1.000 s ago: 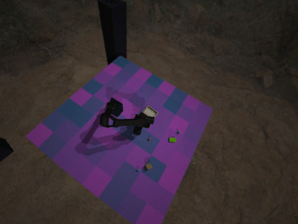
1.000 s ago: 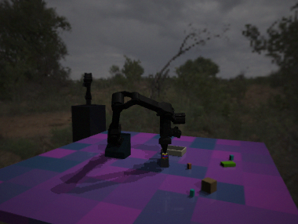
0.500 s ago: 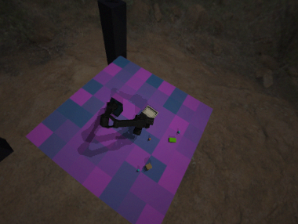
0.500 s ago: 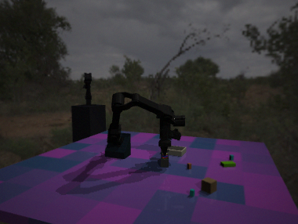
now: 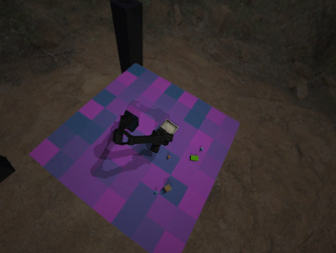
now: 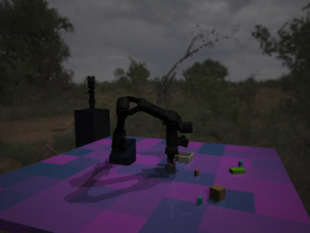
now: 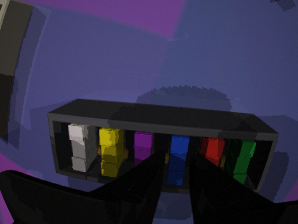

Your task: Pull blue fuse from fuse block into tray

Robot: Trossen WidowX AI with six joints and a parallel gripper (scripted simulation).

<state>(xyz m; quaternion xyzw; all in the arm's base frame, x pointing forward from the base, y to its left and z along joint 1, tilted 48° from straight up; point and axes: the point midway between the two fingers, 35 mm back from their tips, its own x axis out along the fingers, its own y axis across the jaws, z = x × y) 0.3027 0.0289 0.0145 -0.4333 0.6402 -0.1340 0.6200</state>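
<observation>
My gripper tip is 200 mm to the right of the pale tray, 30 mm past it and 30 mm above it. The rest, counted from my gripper tip: small orange piece (140 mm ahead, 30 mm below, 10 mm to the right); tan cube (280 mm ahead, 200 mm to the right, 20 mm below); green block (300 mm ahead, 130 mm to the left, 30 mm below).
</observation>
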